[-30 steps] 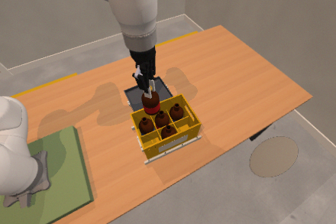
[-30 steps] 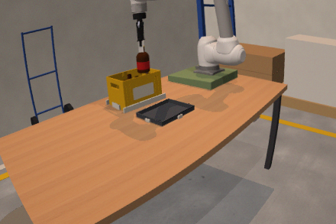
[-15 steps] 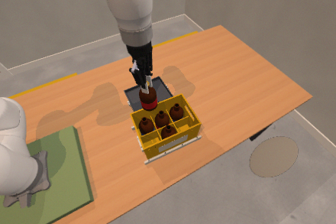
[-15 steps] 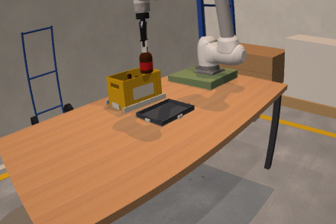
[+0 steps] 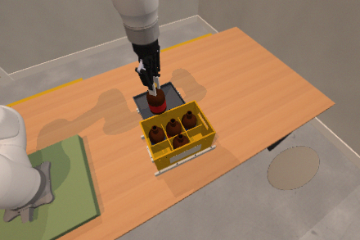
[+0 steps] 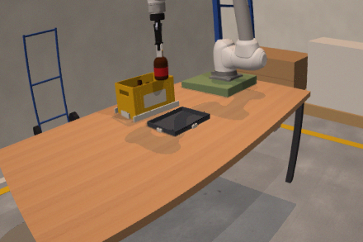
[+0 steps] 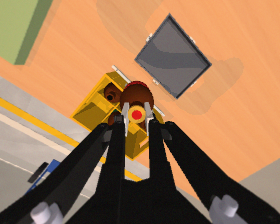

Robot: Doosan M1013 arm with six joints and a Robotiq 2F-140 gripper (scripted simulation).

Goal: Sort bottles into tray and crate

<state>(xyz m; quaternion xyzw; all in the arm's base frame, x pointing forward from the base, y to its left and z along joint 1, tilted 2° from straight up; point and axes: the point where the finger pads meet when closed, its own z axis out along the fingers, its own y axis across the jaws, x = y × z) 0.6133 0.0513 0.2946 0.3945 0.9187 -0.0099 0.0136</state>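
Right now the bottle is 7 cm below my hand. The rest, counted from my hand: crate (3 cm ahead, 11 cm to the right, 26 cm below); tray (5 cm ahead, 16 cm to the left, 33 cm below).
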